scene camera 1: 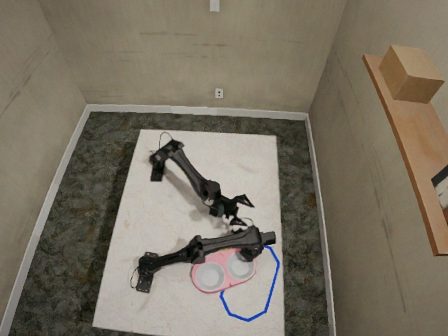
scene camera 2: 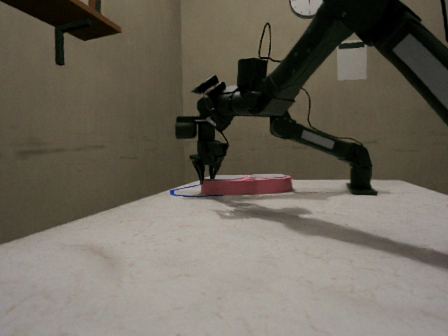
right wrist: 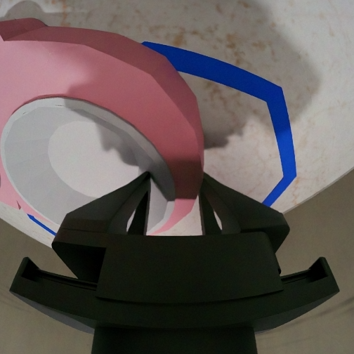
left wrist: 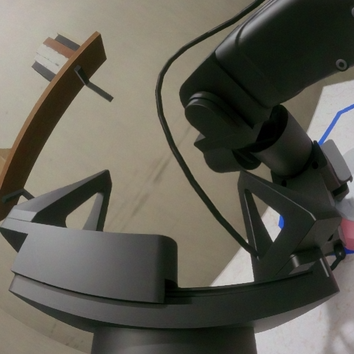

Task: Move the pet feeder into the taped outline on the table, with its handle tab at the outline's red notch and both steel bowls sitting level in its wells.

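Places are measured from the left arm's base along level axes (x ahead, y down, z left), in millimetres.
Pixels of known places: left gripper, fingertip midpoint: (scene camera 1: 251,216) (scene camera 2: 200,105); right gripper, fingertip midpoint: (scene camera 1: 251,257) (scene camera 2: 206,183); left arm's base, origin of the base link: (scene camera 1: 158,167); right arm's base, origin of the base link: (scene camera 1: 147,272) (scene camera 2: 359,190).
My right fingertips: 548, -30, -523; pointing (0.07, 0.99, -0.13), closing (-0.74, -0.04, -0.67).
Ahead of a thing's pixels: the offset from my right fingertips to its top centre, as dx, dy, dz. Level surfaces: height alone.
The pink pet feeder @[-130, -16, -60] (scene camera 1: 216,258) (scene camera 2: 246,187) (right wrist: 100,62) lies on the table, slanted across the left side of the blue taped outline (scene camera 1: 272,287) (scene camera 2: 172,192) (right wrist: 225,72) and partly outside it. One steel bowl @[-195, -18, -102] (scene camera 1: 209,276) sits in the lower-left well, the other steel bowl @[-52, -20, -45] (scene camera 1: 240,268) (right wrist: 85,160) in the right well. My right gripper (scene camera 2: 207,180) (right wrist: 174,178) is shut on the feeder's rim, one finger inside the bowl, one outside the wall. My left gripper (scene camera 1: 249,215) (left wrist: 174,176) is open and empty, above the feeder in scene camera 1. The red notch does not show; the handle tab is unclear.
The right arm (scene camera 1: 220,243) reaches over the feeder's upper edge, close to the left gripper. The white table @[dy +30] (scene camera 1: 165,310) has its right edge close beside the outline. A wooden shelf (scene camera 1: 407,145) with a cardboard box (scene camera 1: 410,75) is on the right wall.
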